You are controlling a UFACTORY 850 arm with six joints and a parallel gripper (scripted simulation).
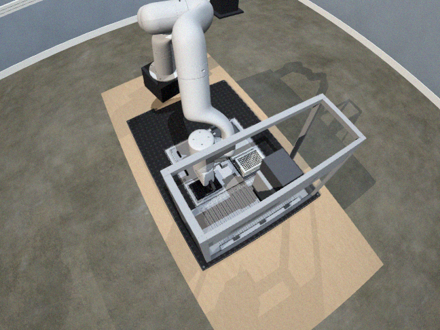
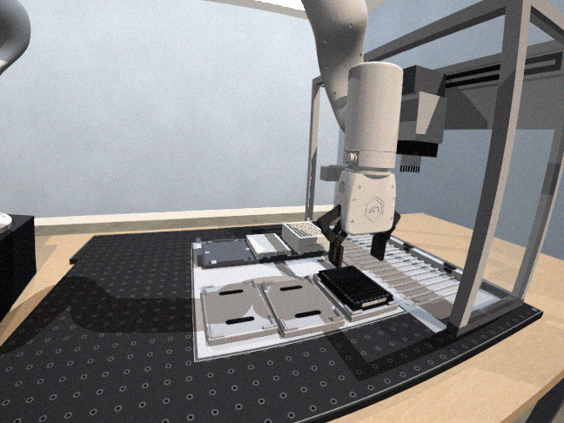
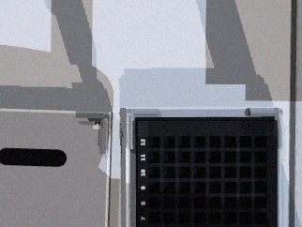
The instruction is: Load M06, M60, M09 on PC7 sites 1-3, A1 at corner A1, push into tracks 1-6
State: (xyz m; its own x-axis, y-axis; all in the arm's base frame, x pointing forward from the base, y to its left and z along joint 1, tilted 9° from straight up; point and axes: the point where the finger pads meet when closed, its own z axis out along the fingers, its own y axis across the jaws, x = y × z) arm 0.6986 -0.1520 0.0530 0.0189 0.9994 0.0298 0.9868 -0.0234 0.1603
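Now: hand 60 mm above the black 96-well plate M06. Also, from my hand: nest S1: 220 mm behind, 70 mm below, 20 mm to the left; then white 96-well plate: 240 mm to the left, 50 mm below, 10 mm ahead; then nest S2: 110 mm behind, 70 mm below.
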